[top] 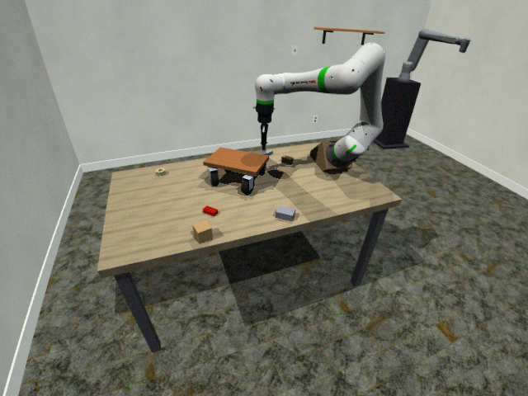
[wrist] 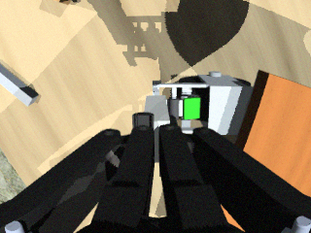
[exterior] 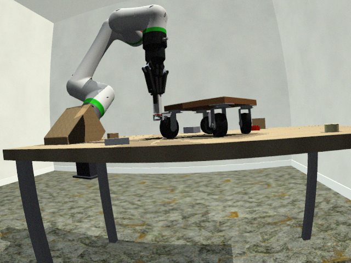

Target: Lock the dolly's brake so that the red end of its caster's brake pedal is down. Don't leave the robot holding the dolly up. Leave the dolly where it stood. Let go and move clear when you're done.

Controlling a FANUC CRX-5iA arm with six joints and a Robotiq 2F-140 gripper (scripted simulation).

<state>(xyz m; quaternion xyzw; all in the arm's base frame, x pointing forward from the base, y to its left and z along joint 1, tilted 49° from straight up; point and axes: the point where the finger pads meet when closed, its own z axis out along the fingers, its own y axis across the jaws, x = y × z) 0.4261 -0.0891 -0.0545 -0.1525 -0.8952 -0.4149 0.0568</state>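
Now: the brake pedal 40 mm below my hand and 10 mm to the left of it. Also, from my hand: flat grey bar 170 mm to the right, 120 mm below, 70 mm behind; grey block 470 mm to the left, 110 mm below, 10 mm ahead; small wood block 170 mm behind, 110 mm below, 50 mm to the right.
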